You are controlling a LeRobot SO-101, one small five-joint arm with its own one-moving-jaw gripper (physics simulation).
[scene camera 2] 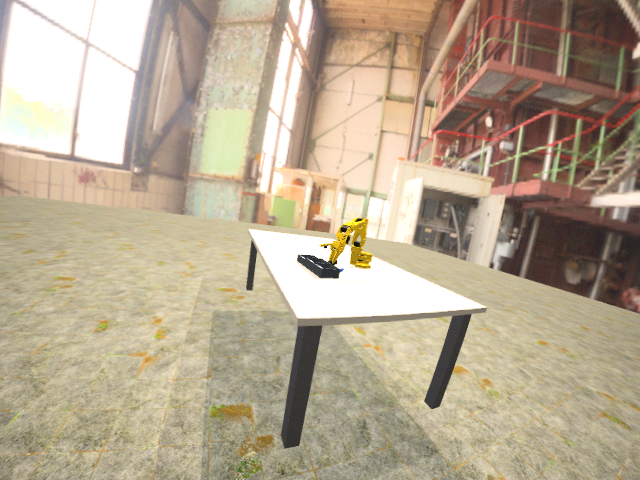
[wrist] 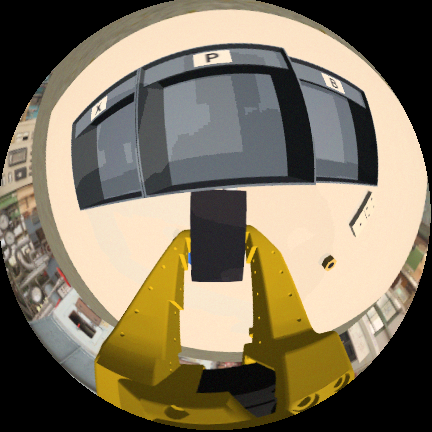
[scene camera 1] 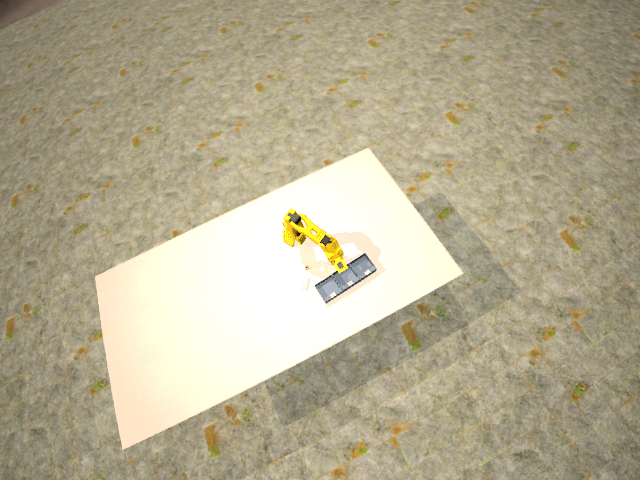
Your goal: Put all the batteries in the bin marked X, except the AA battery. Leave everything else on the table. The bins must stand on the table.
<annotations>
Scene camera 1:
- dark grey three-compartment bin row: 360,268
</annotations>
